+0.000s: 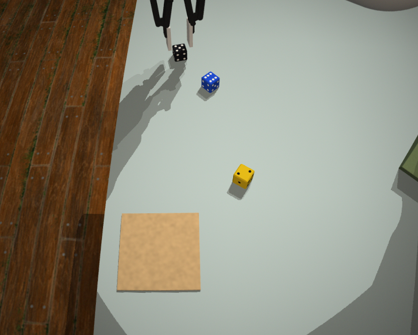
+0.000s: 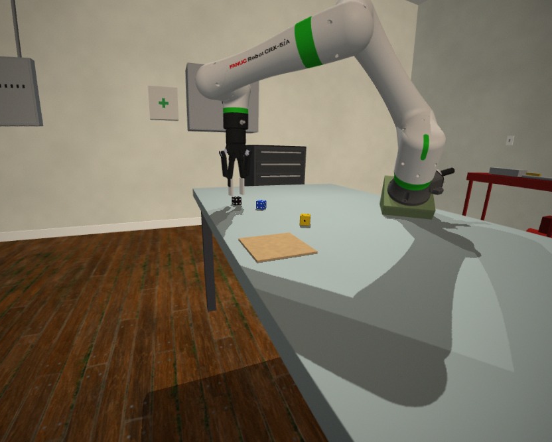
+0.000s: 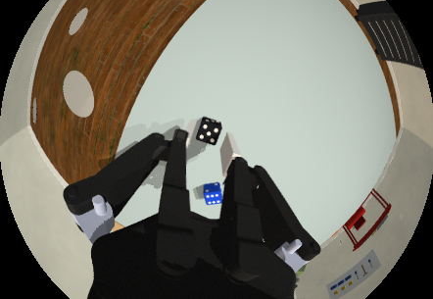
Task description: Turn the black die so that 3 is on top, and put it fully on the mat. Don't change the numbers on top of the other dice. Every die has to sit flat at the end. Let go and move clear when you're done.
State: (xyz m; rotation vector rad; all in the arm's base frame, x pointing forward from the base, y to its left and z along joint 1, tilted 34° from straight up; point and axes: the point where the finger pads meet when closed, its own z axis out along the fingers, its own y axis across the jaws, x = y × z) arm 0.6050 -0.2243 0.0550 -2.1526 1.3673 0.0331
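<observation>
The black die is 6 cm below my hand. Also, from my hand: yellow die 29 cm to the left, 21 cm behind, 6 cm below; then blue die 9 cm behind, 7 cm to the left, 6 cm below; then tan mat 46 cm to the left, 10 cm behind, 7 cm below.
</observation>
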